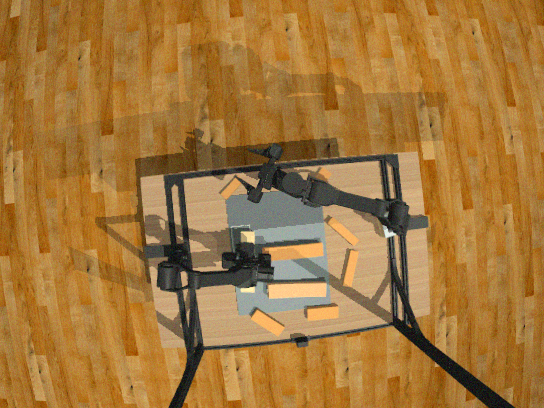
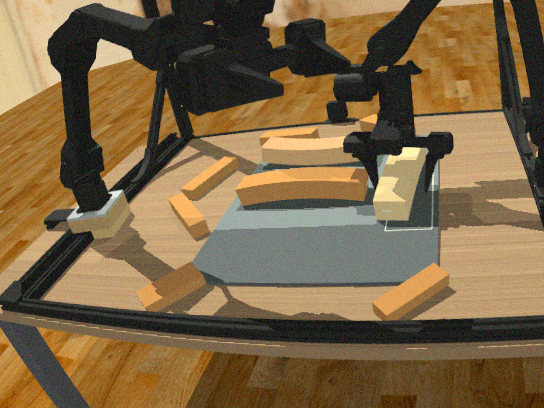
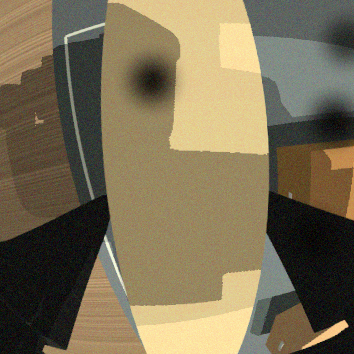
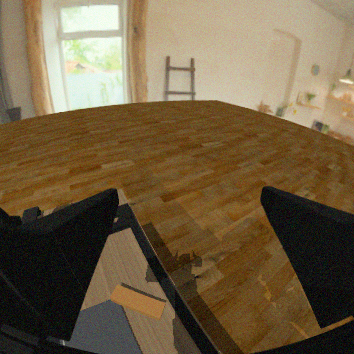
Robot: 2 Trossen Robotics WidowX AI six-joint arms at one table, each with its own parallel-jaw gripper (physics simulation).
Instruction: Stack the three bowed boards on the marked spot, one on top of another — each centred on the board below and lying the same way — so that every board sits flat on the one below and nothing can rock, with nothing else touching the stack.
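Frame: origin at the left arm's base, x up, y right, z ahead, level; centimetres.
Where they show: left gripper, fingertip midpoint: (image 3: 182, 199); right gripper, fingertip midpoint: (image 1: 240, 162) (image 2: 318, 77) (image 4: 190, 194); left arm's base at its link origin: (image 1: 180, 255); right arm's base at its link origin: (image 2: 94, 204).
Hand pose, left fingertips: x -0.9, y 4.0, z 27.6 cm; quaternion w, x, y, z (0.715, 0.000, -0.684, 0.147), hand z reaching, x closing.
Each offset is from my left fingertips to the centre of the thing. "spot": to the spot under its first point. Level surfaces: height alone.
A pale bowed board @(dx +1.5, dy +3.0, dz -0.6 cm) (image 1: 248, 236) (image 2: 397, 190) (image 3: 186, 197) lies on the grey mat @(dx -0.5 cm) (image 1: 278, 210) (image 2: 311, 251) inside the white marked outline @(spot: dx -0.5, dy -9.3, dz -5.1 cm) (image 1: 231, 233) (image 2: 408, 230) (image 3: 75, 133). My left gripper (image 1: 248, 259) (image 2: 400, 184) (image 3: 182, 199) is open and straddles this board, one finger on each side. Two orange bowed boards lie side by side on the mat: one @(dx +1.3, dy +2.1, dz +17.7 cm) (image 1: 295, 251) (image 2: 303, 184) (image 3: 316, 182) is close to the pale board's side, the other @(dx +2.2, dy +17.9, dz +16.7 cm) (image 1: 296, 290) (image 2: 307, 150) is beyond it. My right gripper (image 1: 244, 163) (image 2: 315, 77) (image 4: 190, 194) is open and empty, raised over the table's edge.
Several small straight orange blocks lie around the mat, among them one @(dx +0.2, dy -27.5, dz -1.4 cm) (image 1: 231, 187) (image 2: 412, 291) (image 4: 138, 301) below the right gripper, one @(dx +0.5, dy +29.9, dz +2.7 cm) (image 1: 267, 321) and one @(dx +0.2, dy -1.8, dz +40.0 cm) (image 1: 343, 231) (image 2: 189, 214). A black frame (image 1: 319, 162) (image 2: 270, 324) rims the table.
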